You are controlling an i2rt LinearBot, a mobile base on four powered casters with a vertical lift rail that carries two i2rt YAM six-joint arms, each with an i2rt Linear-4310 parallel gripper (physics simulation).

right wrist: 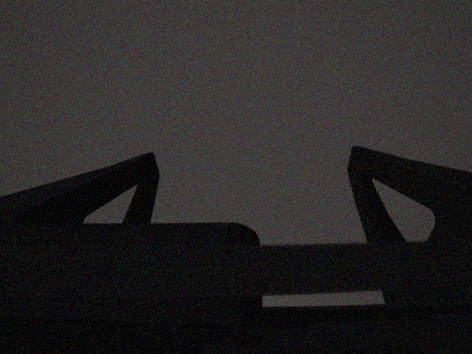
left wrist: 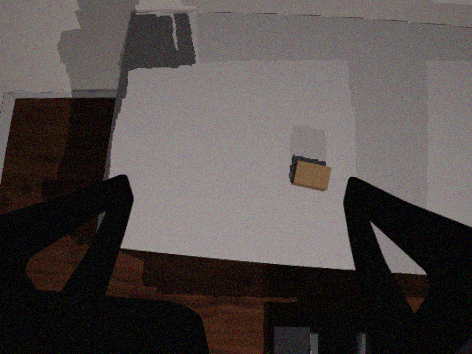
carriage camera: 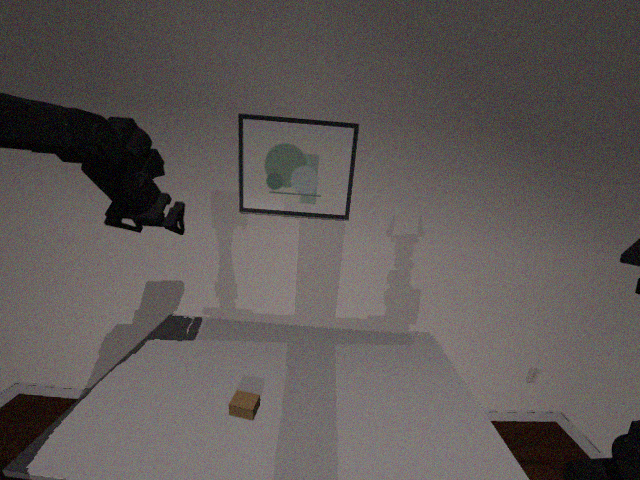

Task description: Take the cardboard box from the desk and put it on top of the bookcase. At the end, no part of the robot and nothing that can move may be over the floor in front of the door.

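Frame: origin at the left arm's base, x ahead, y left, z up, level; centimetres.
Where they show: left gripper, fingertip midpoint: (left wrist: pixel 235 188) (carriage camera: pixel 162 231); right gripper, fingertip midpoint: (right wrist: pixel 251 160).
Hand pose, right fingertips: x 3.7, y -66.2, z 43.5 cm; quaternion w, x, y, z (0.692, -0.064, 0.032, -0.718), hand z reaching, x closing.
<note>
After its pixels a point has its place.
The cardboard box (carriage camera: pixel 244 405) @(y -16.0, x 52.0, z -38.3 cm) (left wrist: pixel 312 175) @(y -15.5, x 54.1, z -38.3 cm) is small and brown and sits on the white desk (carriage camera: pixel 155 428) @(y 11.9, x 47.2, z -43.3 cm) (left wrist: pixel 215 125) @(y 11.2, x 69.7, z -43.3 cm), left of centre in the carriage view. My left gripper (carriage camera: pixel 157 228) @(y 0.0, x 44.1, z 25.0 cm) (left wrist: pixel 235 188) @(y 0.0, x 44.1, z 25.0 cm) is open and empty, raised above the desk, with its fingers wide apart. In the left wrist view the box appears between the fingertips, nearer the right finger and well beyond it. My right gripper (carriage camera: pixel 631 271) (right wrist: pixel 251 160) @(y -66.2, x 3.7, z 43.5 cm) is open and empty in front of a plain grey surface; parts of it show at the carriage view's right edge. The bookcase and the door do not show.
A framed picture (carriage camera: pixel 294 214) @(y -28.1, x 106.2, z 20.1 cm) hangs on the wall (carriage camera: pixel 491 206) @(y -129.1, x 103.6, z 31.8 cm) behind the desk. Dark wood floor (carriage camera: pixel 537 439) @(y -195.4, x 87.1, z -115.4 cm) (left wrist: pixel 55 135) @(y 119.5, x 90.2, z -115.2 cm) shows beside the desk. The desk's near edge and part of the robot's base (left wrist: pixel 291 340) @(y -15.1, x -6.8, z -85.5 cm) show low in the left wrist view. Arm shadows fall across wall and desk.
</note>
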